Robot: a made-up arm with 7 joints. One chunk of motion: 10 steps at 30 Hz.
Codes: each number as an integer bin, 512 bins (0 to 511) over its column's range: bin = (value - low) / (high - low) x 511, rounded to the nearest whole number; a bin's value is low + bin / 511 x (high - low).
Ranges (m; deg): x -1.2..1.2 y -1.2..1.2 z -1.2..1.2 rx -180..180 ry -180..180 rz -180..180
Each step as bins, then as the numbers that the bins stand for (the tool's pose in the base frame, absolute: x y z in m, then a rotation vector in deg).
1 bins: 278 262 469 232 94 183
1 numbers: 0.1057 0.0305 1.0027 -16.56 -113.78 -51.08
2 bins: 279 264 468 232 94 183
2 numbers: 0.1104 0.0399 0.9980 -16.56 -113.78 -51.08
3 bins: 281 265 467 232 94 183
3 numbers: 0.1198 0.0446 0.9933 -16.56 -113.78 -51.08
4 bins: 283 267 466 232 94 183
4 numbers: 0.1292 0.0540 0.9886 -16.56 -113.78 -51.08
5 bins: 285 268 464 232 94 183
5 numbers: 0.1386 0.0587 0.9793 -16.56 -113.78 -51.08
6 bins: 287 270 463 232 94 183
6 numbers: 0.1479 0.0681 0.9746 -16.56 -113.78 -51.08
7 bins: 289 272 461 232 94 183
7 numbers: 0.1573 0.0775 0.9652 -16.56 -113.78 -51.08
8 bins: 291 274 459 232 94 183
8 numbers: 0.1667 0.0869 0.9558 -16.56 -113.78 -51.08
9 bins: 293 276 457 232 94 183
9 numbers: 0.1761 0.0963 0.9464 -16.56 -113.78 -51.08
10 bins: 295 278 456 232 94 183
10 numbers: 0.1855 0.1057 0.9417 -16.56 -113.78 -51.08
